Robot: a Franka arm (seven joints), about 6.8 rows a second.
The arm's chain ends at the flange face. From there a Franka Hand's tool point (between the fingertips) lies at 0.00 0.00 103.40 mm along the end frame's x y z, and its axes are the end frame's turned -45 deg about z.
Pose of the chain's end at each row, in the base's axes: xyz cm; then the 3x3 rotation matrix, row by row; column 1 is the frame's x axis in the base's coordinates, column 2 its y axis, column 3 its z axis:
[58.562 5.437 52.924], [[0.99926 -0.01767 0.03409], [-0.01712 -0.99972 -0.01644], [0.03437 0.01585 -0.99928]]
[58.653 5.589 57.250], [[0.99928 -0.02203 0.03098], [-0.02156 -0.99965 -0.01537], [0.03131 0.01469 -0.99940]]
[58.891 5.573 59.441], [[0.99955 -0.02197 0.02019], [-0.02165 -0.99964 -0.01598], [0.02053 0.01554 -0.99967]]
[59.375 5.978 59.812], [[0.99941 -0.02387 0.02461], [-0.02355 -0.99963 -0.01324], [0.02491 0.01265 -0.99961]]
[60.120 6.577 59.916], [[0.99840 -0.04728 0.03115], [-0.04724 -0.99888 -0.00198], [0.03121 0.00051 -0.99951]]
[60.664 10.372 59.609], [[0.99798 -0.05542 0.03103], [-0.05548 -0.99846 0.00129], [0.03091 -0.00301 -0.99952]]
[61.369 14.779 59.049], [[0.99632 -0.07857 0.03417], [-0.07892 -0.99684 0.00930], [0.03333 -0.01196 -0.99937]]
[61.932 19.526 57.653], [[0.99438 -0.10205 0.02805], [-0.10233 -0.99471 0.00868], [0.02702 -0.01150 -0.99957]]
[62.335 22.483 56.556], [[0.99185 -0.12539 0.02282], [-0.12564 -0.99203 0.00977], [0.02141 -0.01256 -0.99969]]
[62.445 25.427 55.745], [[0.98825 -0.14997 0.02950], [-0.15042 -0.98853 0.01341], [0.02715 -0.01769 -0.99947]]
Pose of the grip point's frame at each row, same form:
[58.914 5.267 42.591], [[0.71908 0.69409 0.03409], [0.69480 -0.71901 -0.01644], [0.01310 0.03551 -0.99928]]
[58.973 5.430 46.916], [[0.72218 0.69102 0.03098], [0.69161 -0.72210 -0.01537], [0.01175 0.03253 -0.99940]]
[59.100 5.408 49.104], [[0.72232 0.69125 0.02019], [0.69154 -0.72216 -0.01598], [0.00353 0.02551 -0.99967]]
[59.629 5.841 49.476], [[0.72357 0.68981 0.02461], [0.69019 -0.72350 -0.01324], [0.00867 0.02656 -0.99961]]
[60.442 6.557 49.581], [[0.73941 0.67254 0.03115], [0.67291 -0.73972 -0.00198], [0.02171 0.02243 -0.99951]]
[60.985 10.385 49.274], [[0.74487 0.66649 0.03103], [0.66679 -0.74525 0.00129], [0.02399 0.01973 -0.99952]]
[61.722 14.875 48.716], [[0.76006 0.64895 0.03417], [0.64907 -0.76068 0.00930], [0.03202 0.01511 -0.99937]]
[62.222 19.616 47.317], [[0.77529 0.63097 0.02805], [0.63101 -0.77572 0.00868], [0.02724 0.01097 -0.99957]]
[62.571 22.584 46.219], [[0.79001 0.61268 0.02282], [0.61263 -0.79031 0.00977], [0.02402 0.00626 -0.99969]]
[62.750 25.566 45.410], [[0.80484 0.59275 0.02950], [0.59263 -0.80536 0.01341], [0.03171 0.00669 -0.99947]]

